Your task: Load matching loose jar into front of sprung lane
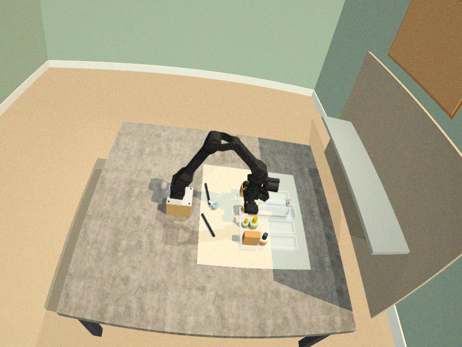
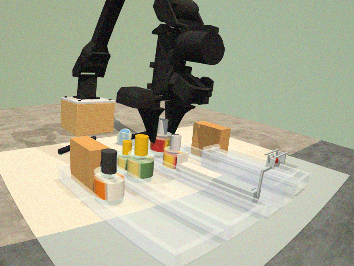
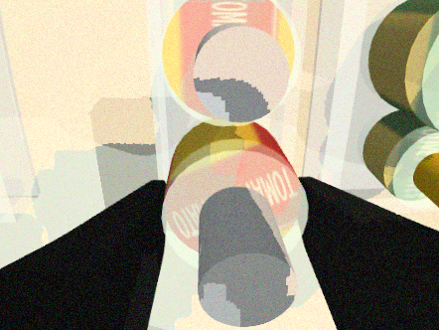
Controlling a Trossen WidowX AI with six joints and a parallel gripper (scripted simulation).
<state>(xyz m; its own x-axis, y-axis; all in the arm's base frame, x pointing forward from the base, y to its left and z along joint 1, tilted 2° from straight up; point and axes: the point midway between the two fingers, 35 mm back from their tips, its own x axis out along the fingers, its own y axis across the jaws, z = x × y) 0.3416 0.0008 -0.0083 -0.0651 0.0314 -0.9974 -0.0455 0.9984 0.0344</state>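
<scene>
My gripper tip is now 14 cm short of the clear sprung lane, 3 cm to the right of it and 3 cm above it.
</scene>
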